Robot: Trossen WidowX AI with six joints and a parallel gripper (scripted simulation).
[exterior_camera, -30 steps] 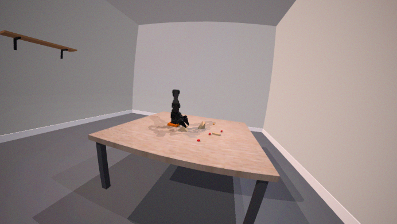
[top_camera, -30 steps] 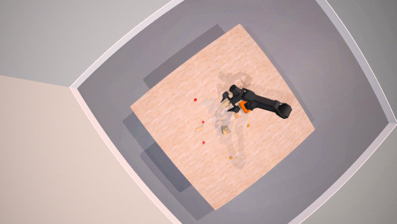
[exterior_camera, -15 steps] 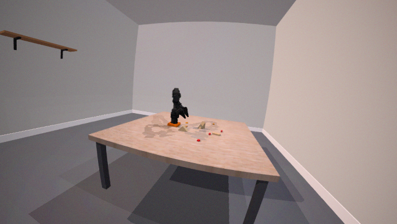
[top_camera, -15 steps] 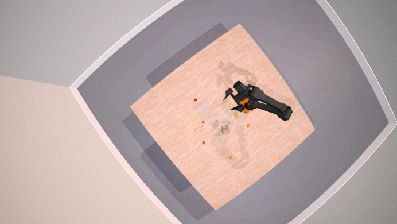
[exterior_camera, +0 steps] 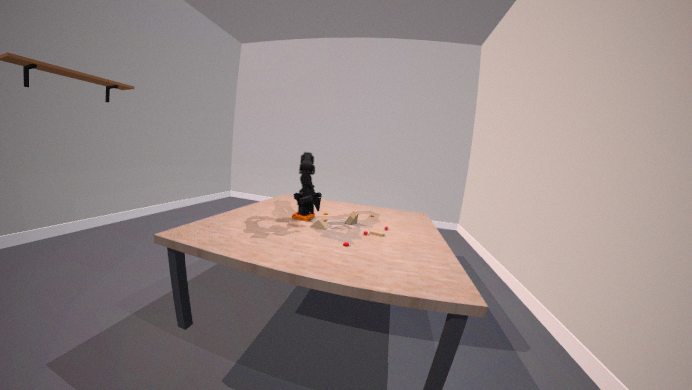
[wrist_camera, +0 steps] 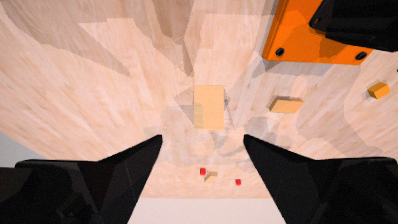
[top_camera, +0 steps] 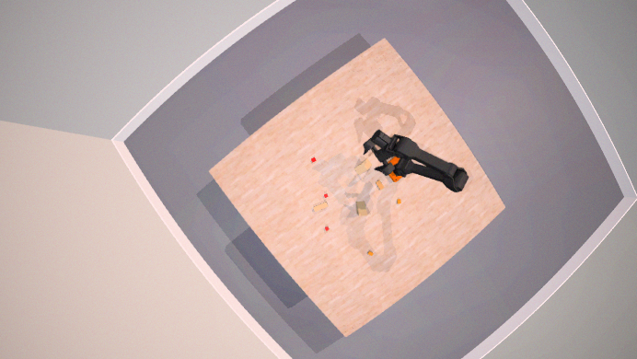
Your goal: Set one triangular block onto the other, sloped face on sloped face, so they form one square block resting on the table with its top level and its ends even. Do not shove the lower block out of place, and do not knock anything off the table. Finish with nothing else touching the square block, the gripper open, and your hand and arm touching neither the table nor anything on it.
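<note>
My gripper tip is now 20 mm short of the triangular block, 10 mm to the right of it and 60 mm above it.
</note>
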